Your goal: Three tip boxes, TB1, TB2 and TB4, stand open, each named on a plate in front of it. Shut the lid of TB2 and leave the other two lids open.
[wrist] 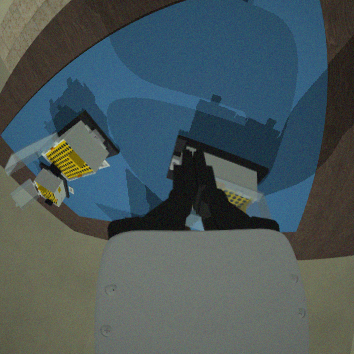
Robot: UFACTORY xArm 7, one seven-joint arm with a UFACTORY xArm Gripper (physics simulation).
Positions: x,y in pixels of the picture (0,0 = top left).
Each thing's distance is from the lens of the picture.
clear lid (251,201): 23 cm
blue mat (255,86): 24 cm
